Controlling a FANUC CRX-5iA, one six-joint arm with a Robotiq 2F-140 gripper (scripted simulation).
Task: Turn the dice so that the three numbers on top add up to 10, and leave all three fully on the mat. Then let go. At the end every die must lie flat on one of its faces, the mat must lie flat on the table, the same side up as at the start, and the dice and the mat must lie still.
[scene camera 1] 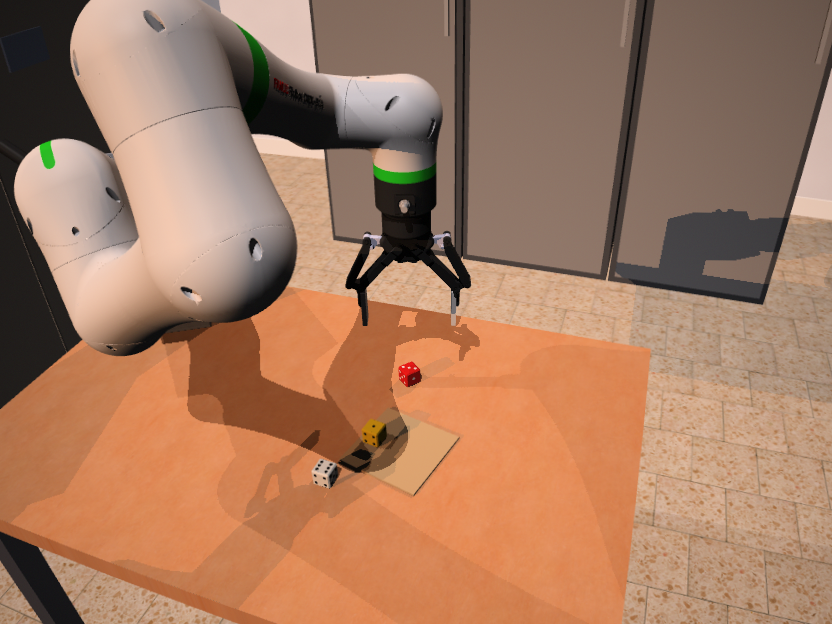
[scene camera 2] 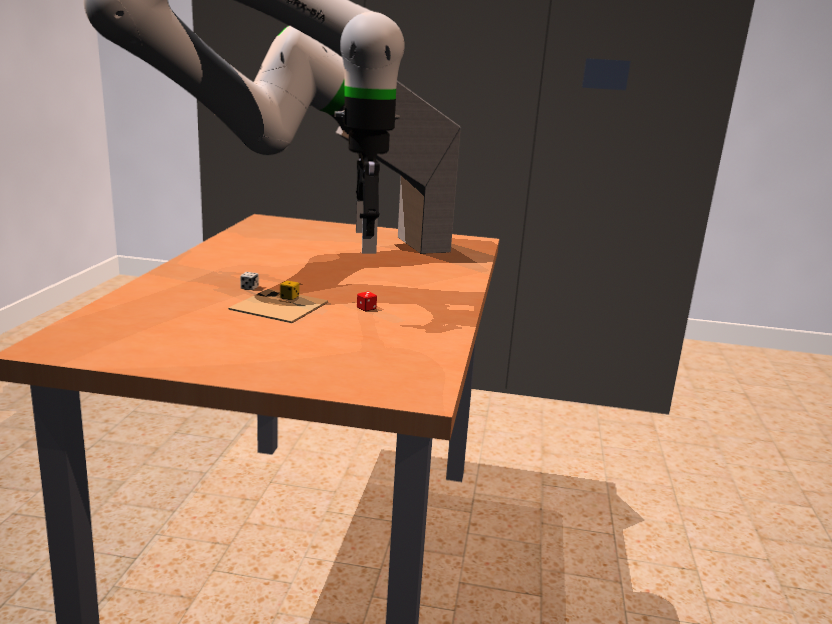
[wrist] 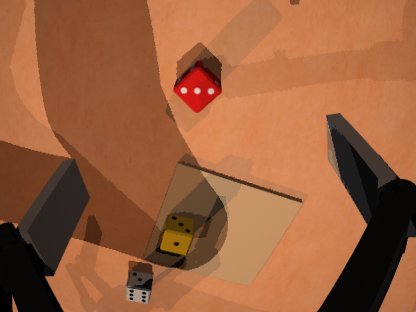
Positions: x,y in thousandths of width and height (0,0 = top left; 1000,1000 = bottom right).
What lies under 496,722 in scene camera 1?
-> A tan mat.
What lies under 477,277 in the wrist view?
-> A red die.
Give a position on a tan mat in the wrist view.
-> At 571,726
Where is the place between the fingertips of the gripper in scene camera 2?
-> At 439,389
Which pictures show the gripper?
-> Scene camera 1, scene camera 2 and the wrist view: all of them.
